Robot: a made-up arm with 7 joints.
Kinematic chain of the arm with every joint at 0, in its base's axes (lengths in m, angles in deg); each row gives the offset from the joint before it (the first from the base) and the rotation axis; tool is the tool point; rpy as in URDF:
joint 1: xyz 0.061 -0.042 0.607 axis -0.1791 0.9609 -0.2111
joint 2: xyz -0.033 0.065 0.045 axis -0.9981 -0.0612 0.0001
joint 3: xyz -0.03 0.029 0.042 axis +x
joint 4: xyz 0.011 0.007 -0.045 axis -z
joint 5: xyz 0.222 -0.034 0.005 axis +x
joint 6: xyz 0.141 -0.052 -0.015 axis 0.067 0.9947 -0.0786
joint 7: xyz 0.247 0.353 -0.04 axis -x
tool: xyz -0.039 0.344 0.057 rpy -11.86 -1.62 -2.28
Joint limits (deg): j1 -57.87..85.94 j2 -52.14..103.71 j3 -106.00..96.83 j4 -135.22..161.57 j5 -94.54..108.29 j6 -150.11..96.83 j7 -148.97..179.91
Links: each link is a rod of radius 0.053 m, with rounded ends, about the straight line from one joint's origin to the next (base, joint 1, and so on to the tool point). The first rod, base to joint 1, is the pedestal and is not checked.
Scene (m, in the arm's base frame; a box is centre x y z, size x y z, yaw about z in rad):
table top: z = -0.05
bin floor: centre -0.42 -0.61 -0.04 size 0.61 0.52 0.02 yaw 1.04
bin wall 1: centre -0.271 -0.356 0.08 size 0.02 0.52 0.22 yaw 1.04
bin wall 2: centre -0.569 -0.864 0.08 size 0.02 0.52 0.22 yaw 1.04
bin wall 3: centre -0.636 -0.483 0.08 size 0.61 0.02 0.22 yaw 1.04
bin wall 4: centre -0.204 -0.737 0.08 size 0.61 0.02 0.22 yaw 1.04
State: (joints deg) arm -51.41 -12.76 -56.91 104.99 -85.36 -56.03 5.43
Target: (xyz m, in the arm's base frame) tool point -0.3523 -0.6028 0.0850
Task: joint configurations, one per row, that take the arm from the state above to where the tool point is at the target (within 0.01 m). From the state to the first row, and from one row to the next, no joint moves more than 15 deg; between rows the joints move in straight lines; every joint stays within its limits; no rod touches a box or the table.
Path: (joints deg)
1: -43.54 -0.72 -57.97 115.94 -79.44 -52.85 18.54
2: -35.68 11.32 -59.04 126.88 -73.51 -49.66 31.65
3: -31.16 -3.34 -56.82 132.59 -84.03 -45.12 35.37
4: -26.63 -18.00 -54.60 138.30 -94.54 -40.57 39.09

